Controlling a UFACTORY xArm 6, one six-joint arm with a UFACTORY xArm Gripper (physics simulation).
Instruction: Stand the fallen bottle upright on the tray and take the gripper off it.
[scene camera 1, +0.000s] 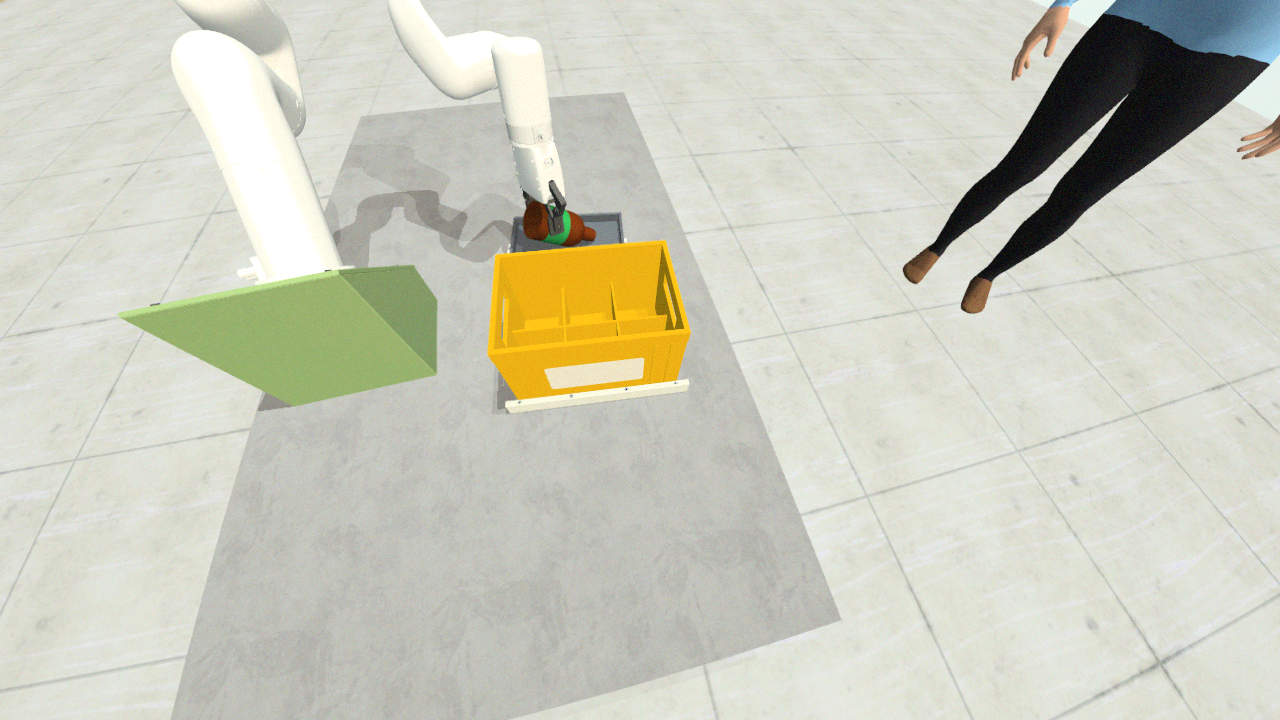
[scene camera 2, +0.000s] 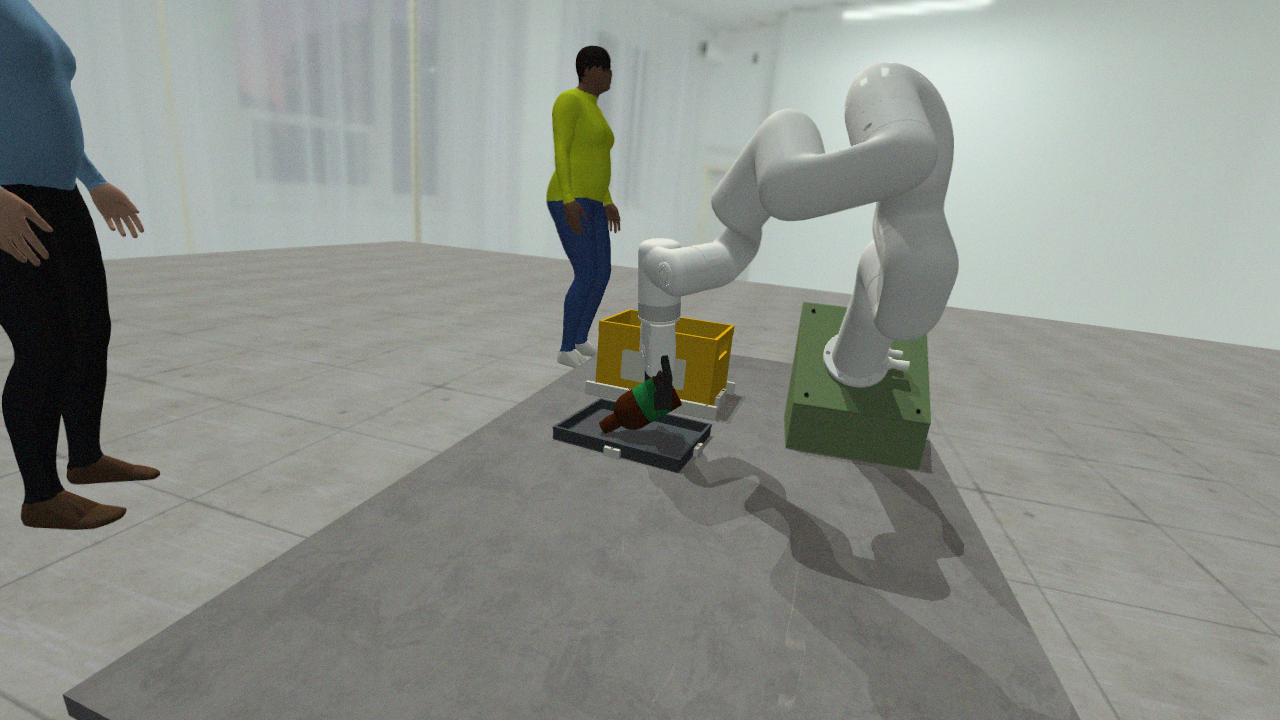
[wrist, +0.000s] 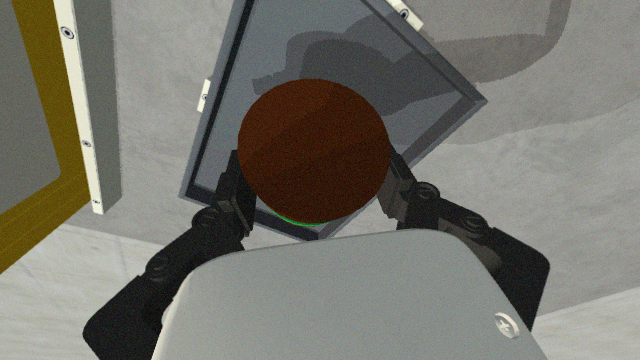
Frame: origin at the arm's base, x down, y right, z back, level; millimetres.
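Seen in the pictures: gripper, fingertip midpoint: (scene camera 1: 546, 225) (scene camera 2: 657, 398) (wrist: 311, 160); arm's base, origin of the base link: (scene camera 1: 310, 280) (scene camera 2: 855, 360).
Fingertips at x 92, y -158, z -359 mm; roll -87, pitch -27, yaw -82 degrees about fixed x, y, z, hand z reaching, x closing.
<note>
Pixels of each thing's top centre, then the offset from my fingertips to it.
- dark grey tray, middle of its top: (wrist: 306, 158) (scene camera 2: 635, 425) (scene camera 1: 567, 242) dx +58, dy -8, dz -37 mm
- yellow crate with compartments, middle of its top: (scene camera 1: 586, 290) (scene camera 2: 669, 323) dx -91, dy +273, dz -45 mm
- white rail, middle of its top: (scene camera 1: 599, 392) dx +54, dy +371, dz -36 mm
The brown bottle with a green label (scene camera 1: 574, 231) (scene camera 2: 631, 410) (wrist: 314, 150) is held tilted over the dark grey tray (scene camera 1: 609, 229) (scene camera 2: 644, 454) (wrist: 220, 140). Its neck points down to one side and its base is raised. In the wrist view its round base faces the camera and hides the neck. My gripper (scene camera 1: 544, 219) (scene camera 2: 657, 398) (wrist: 311, 160) is shut on the bottle, with one finger on each side of the body near the label. Whether the neck touches the tray floor is hard to tell.
A yellow crate with compartments (scene camera 1: 586, 268) (scene camera 2: 711, 367) (wrist: 47, 90) stands close beside the tray, with a white rail (scene camera 1: 597, 395) along its foot. The arm's green base block (scene camera 1: 295, 340) (scene camera 2: 850, 429) stands to the side. Two people (scene camera 2: 581, 143) (scene camera 2: 35, 116) stand beyond the mat.
</note>
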